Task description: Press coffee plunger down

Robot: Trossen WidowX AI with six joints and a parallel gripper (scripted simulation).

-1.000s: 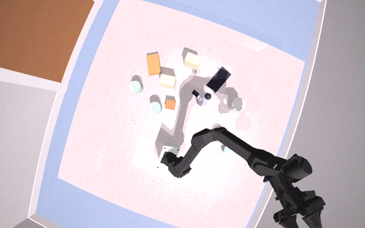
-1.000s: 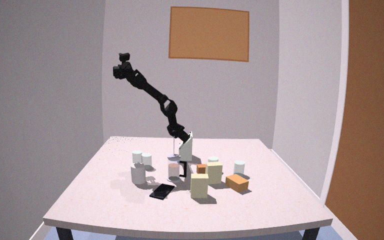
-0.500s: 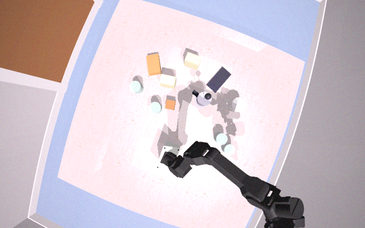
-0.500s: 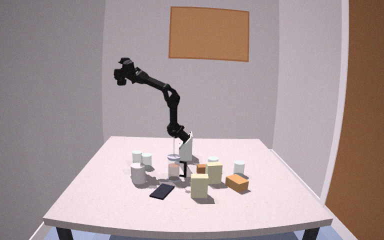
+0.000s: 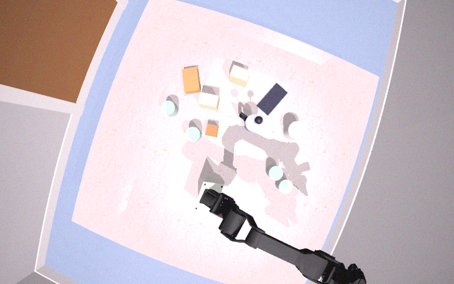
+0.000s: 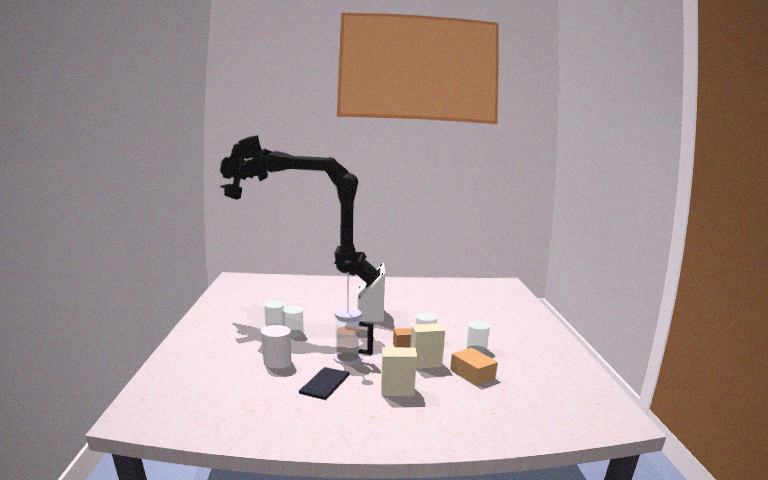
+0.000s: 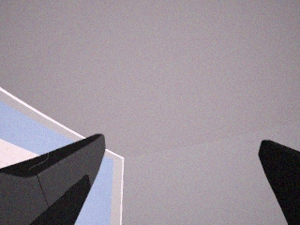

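Now: gripper tip 500 mm to the right of the coffee press, 440 mm short of it and 330 mm above it. Also, from my gripper tip: dark tablet (600 mm ahead, 460 mm below, 440 mm to the left); white cylinder (490 mm ahead, 410 mm below, 300 mm to the left).
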